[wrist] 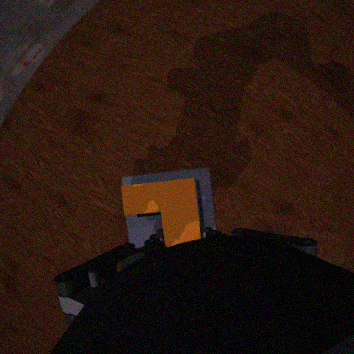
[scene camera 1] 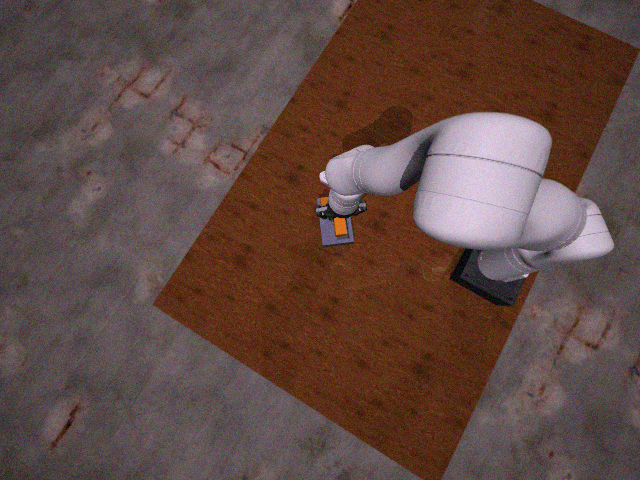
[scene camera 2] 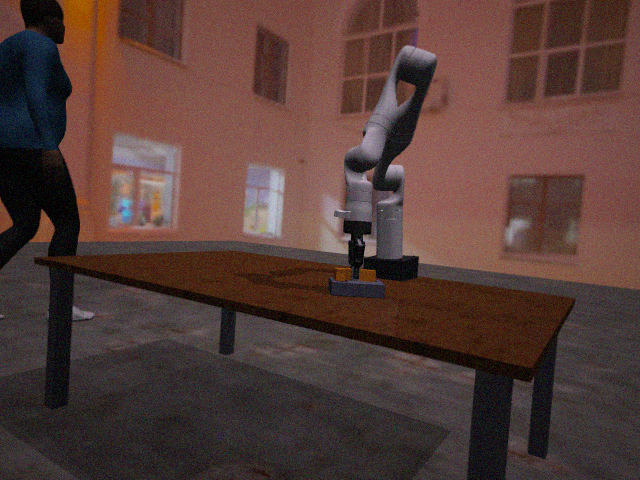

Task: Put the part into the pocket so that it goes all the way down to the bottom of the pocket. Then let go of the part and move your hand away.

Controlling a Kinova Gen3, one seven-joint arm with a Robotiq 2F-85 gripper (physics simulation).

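Where they show: gripper, fingertip midpoint: [wrist: 180, 235] [scene camera 2: 354, 280]; arm's base, link origin: [scene camera 1: 495, 263] [scene camera 2: 389, 257].
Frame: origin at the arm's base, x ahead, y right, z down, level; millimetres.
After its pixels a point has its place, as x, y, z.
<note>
The orange part [scene camera 1: 339, 226] @(399, -149, 6) [scene camera 2: 367, 275] @(409, -157, 19) [wrist: 175, 204] @(444, -97, 6) is an angled block. It sits at the top of the grey-blue pocket block [scene camera 1: 335, 239] @(390, -180, 35) [scene camera 2: 356, 289] @(460, -158, 52) [wrist: 208, 197] @(419, -76, 36) near the middle of the wooden table [scene camera 1: 361, 335] @(181, -359, 71) [scene camera 2: 465, 320] @(482, -449, 71) [wrist: 70, 140] @(604, -118, 72). My gripper [scene camera 2: 355, 266] [wrist: 180, 235] @(420, -123, 36) points straight down and is shut on the orange part. In the scene camera 2 view the part's top stands above the block's top face. In the wrist view its left end reaches a little past the block's left edge. The pocket itself is hidden, as is how deep the part sits.
The arm's dark base [scene camera 1: 486, 284] @(-7, -63, -2) [scene camera 2: 390, 266] @(62, -41, 25) stands on the table's edge behind the block. A person [scene camera 2: 30, 103] in a blue top walks past beyond the table's left end.
</note>
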